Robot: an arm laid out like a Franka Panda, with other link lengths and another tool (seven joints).
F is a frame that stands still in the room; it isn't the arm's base.
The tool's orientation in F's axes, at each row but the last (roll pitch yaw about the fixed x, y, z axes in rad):
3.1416, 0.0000, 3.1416
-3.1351, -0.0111, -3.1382
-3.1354, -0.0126, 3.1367
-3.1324, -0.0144, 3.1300
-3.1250, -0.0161, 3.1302
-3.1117, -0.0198, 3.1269
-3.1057, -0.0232, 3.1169
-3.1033, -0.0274, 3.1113
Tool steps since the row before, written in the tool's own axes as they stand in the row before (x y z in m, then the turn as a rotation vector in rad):
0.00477, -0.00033, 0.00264, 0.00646, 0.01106, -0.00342
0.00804, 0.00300, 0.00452, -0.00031, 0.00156, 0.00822
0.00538, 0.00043, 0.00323, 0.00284, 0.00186, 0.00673
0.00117, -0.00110, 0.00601, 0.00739, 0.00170, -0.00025
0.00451, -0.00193, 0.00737, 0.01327, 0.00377, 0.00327
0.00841, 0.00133, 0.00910, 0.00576, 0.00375, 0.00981
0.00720, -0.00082, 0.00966, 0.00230, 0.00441, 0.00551
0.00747, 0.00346, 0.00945, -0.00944, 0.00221, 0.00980
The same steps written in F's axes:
-0.00477, -0.00033, -0.00264, -0.00646, 0.01106, 0.00342
-0.00810, 0.00294, -0.00445, 0.00021, 0.00151, -0.00823
-0.00542, 0.00044, -0.00316, -0.00292, 0.00183, -0.00671
-0.00127, -0.00114, -0.00598, -0.00737, 0.00179, 0.00034
-0.00465, -0.00200, -0.00726, -0.01328, 0.00387, -0.00312
-0.00857, 0.00118, -0.00897, -0.00590, 0.00354, -0.00980
-0.00745, -0.00098, -0.00945, -0.00233, 0.00427, -0.00561
-0.00763, 0.00333, -0.00937, 0.00922, 0.00155, -0.01013

